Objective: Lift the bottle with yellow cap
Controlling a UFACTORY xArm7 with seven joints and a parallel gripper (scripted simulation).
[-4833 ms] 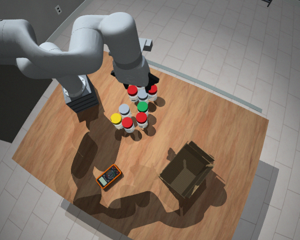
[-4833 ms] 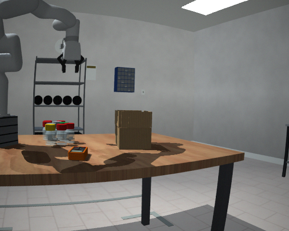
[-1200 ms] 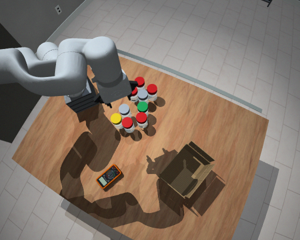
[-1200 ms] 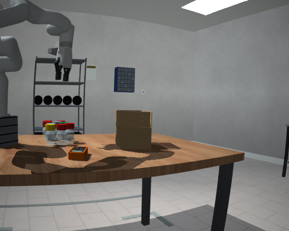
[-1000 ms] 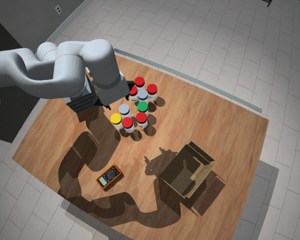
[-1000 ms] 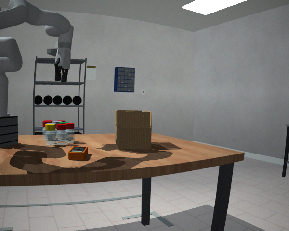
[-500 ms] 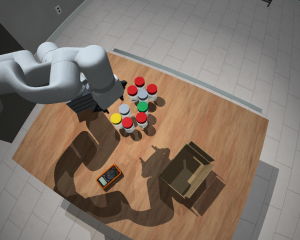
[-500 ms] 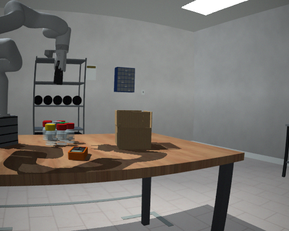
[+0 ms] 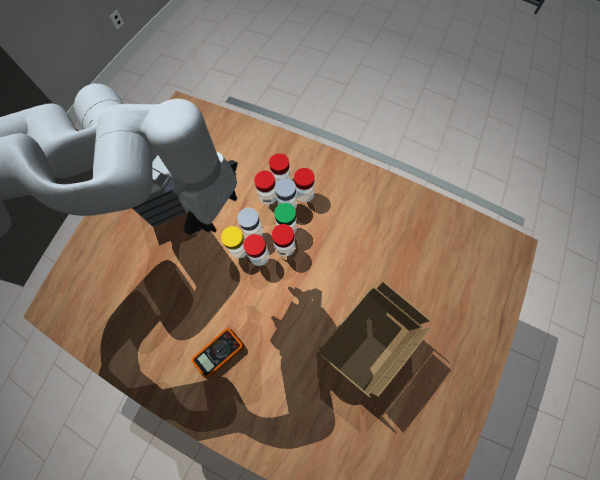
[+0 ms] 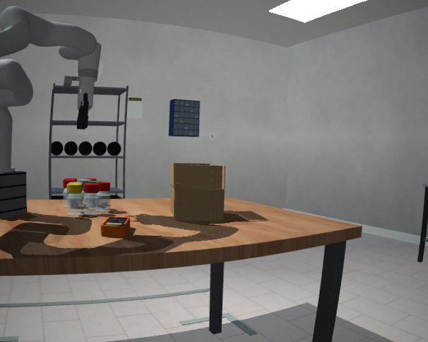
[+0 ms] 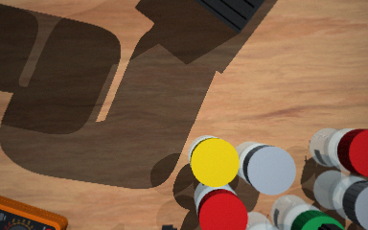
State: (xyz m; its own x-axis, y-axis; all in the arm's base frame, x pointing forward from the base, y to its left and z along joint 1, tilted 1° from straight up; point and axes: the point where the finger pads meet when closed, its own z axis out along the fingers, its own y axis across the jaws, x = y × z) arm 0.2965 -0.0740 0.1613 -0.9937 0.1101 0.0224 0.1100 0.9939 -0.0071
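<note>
The yellow-capped bottle is 26 cm below my hand, 2 cm behind it and 1 cm to the left of it. Also, from my hand: green-capped bottle 26 cm below, 12 cm to the left, 8 cm ahead; then orange multimeter 29 cm below, 27 cm to the right, 5 cm ahead.
</note>
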